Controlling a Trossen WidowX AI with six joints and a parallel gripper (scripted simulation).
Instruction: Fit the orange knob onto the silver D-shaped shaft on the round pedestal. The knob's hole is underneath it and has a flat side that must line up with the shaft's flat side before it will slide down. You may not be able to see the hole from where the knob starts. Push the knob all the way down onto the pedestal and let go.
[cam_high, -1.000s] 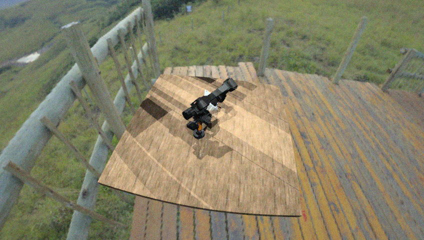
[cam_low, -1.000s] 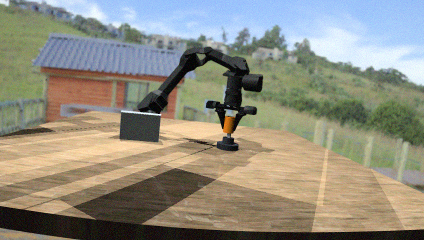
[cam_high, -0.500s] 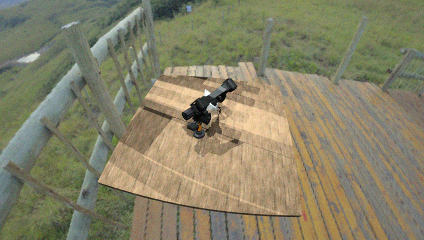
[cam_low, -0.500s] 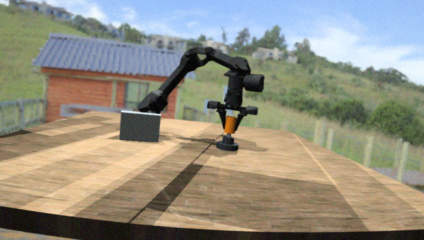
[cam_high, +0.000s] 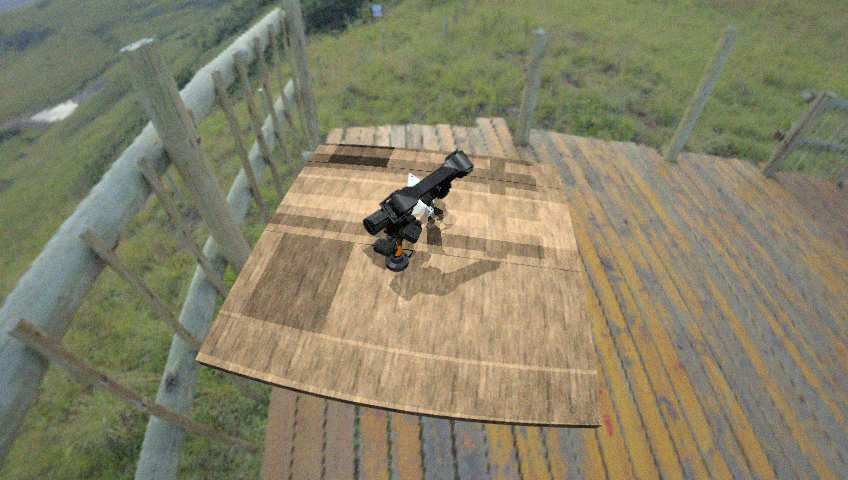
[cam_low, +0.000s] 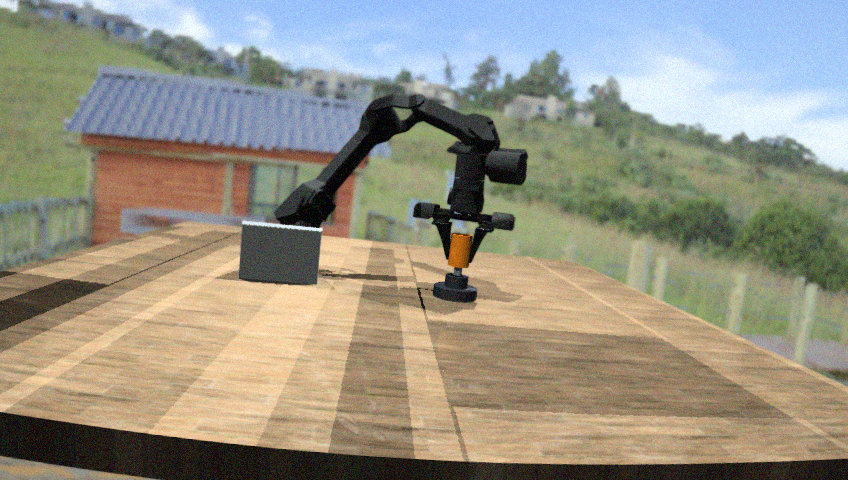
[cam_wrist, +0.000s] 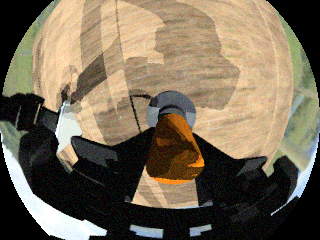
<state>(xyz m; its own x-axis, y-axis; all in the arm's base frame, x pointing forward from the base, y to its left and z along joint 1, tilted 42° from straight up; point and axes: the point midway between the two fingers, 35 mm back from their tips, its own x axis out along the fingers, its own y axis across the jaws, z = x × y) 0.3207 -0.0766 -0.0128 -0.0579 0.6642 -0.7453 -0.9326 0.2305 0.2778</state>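
Now: the orange knob 3 cm above my gripper tip. Also, from my gripper tip: round pedestal (4 cm below).
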